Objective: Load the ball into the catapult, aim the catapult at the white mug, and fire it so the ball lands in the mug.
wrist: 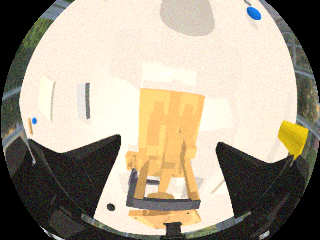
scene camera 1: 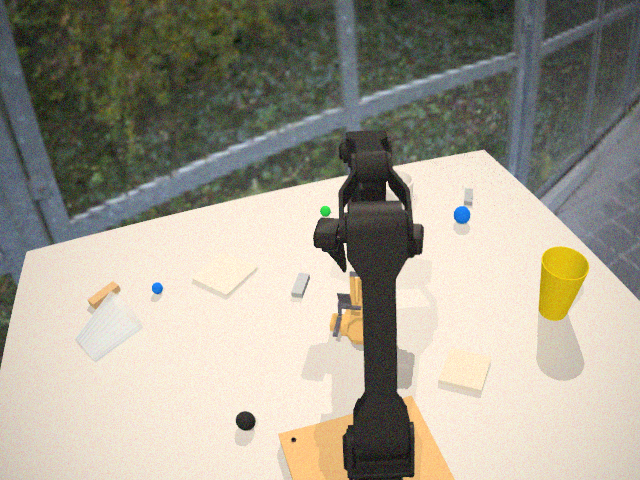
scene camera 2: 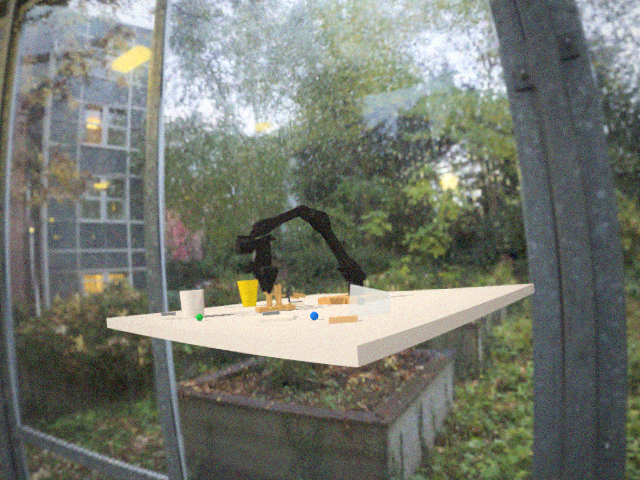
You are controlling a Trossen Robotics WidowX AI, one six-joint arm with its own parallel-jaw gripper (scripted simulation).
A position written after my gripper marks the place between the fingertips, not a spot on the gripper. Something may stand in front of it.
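In scene camera 1 I see my gripper point(scene camera 1: 370, 273), open and holding nothing. That camera also gives me a wooden catapult point(scene camera 1: 350, 324), a clear cup point(scene camera 1: 113, 322) and a yellow cup point(scene camera 1: 563, 270). Scene camera 2 shows me the clear cup point(scene camera 2: 363, 301) again. In the wrist view I find both the wooden catapult point(wrist: 169, 121) and the yellow cup point(wrist: 292, 136).
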